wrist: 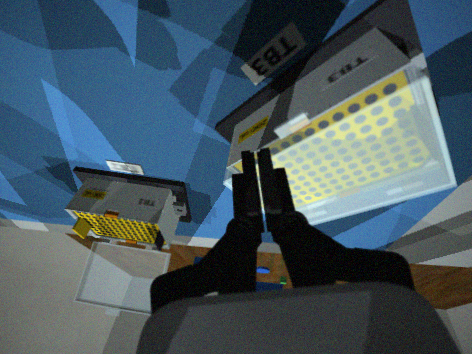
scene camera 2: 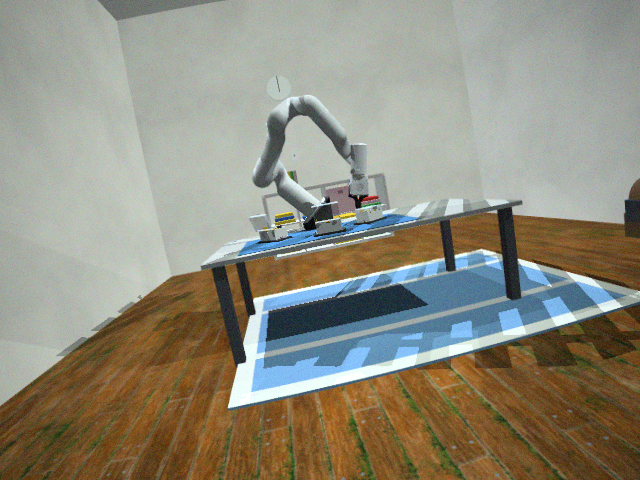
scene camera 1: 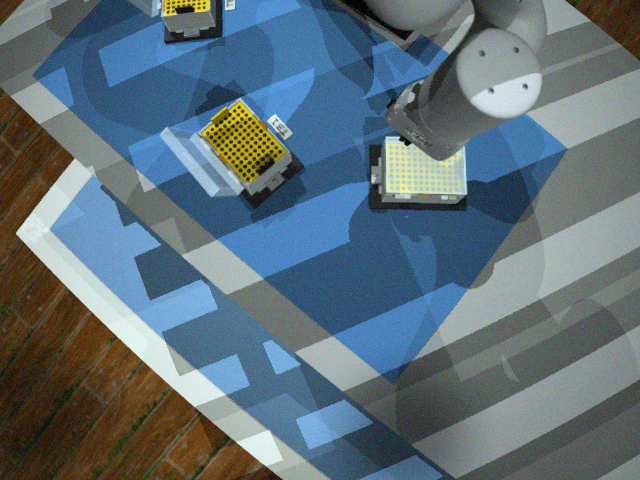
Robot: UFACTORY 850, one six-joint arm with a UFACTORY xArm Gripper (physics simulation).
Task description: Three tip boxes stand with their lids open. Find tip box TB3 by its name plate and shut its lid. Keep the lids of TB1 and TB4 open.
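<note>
Tip box TB3 [scene camera 1: 391, 197] [scene camera 2: 368, 214] [wrist: 320, 92] stands at the right; its name plate [wrist: 274, 54] reads TB3 in the wrist view. Its clear lid [scene camera 1: 426, 170] [wrist: 360, 160] lies over the yellow tip rack; whether it sits fully flush is hard to tell. My gripper [scene camera 1: 405, 140] [scene camera 2: 358, 203] [wrist: 256, 164] is shut and empty, at the lid's edge nearest the arm; contact cannot be told. TB1 [scene camera 1: 266, 180] [scene camera 2: 329, 225] [wrist: 132, 197] has its lid [scene camera 1: 199, 162] [wrist: 122, 275] open. TB4 [scene camera 1: 188, 23] [scene camera 2: 272, 235], partly cut off in scene camera 1, has its lid [scene camera 2: 258, 222] raised.
The boxes stand on a blue mat [scene camera 1: 361, 310] on the table [scene camera 2: 444, 209]. TB1's name plate [scene camera 1: 279, 127] [wrist: 125, 166] lies beside it. Coloured stacks [scene camera 2: 284, 217] [scene camera 2: 370, 199] and a pink panel [scene camera 2: 339, 198] stand behind the boxes.
</note>
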